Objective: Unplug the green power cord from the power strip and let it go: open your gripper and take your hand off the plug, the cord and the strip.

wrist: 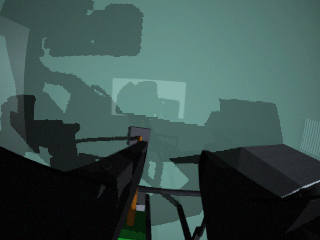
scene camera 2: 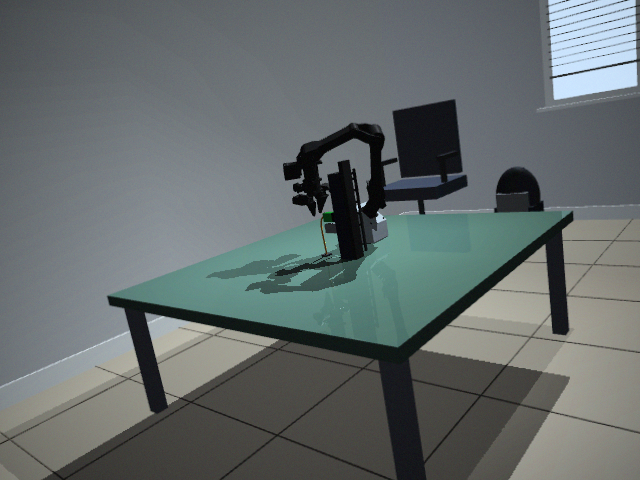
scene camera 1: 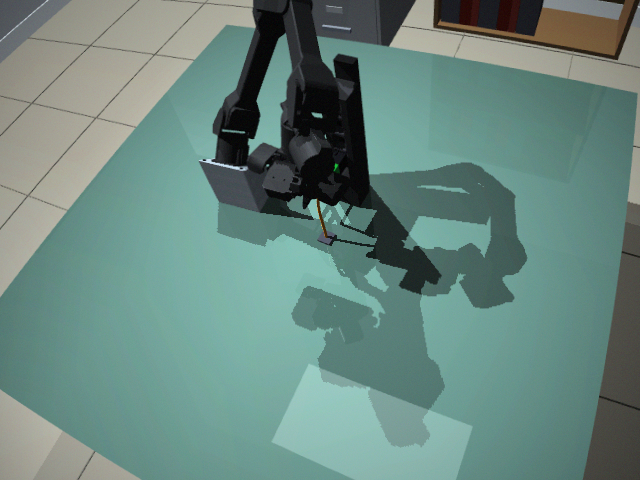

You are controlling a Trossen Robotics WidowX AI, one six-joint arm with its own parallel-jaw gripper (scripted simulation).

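Scene camera 1 shows me my gripper, and so does the wrist view. I can find the gripper in scene camera 2 (317,214) too. When I compare what I see of my gripper, (scene camera 1: 309,193) and (wrist: 22,190) are the same spot on it.
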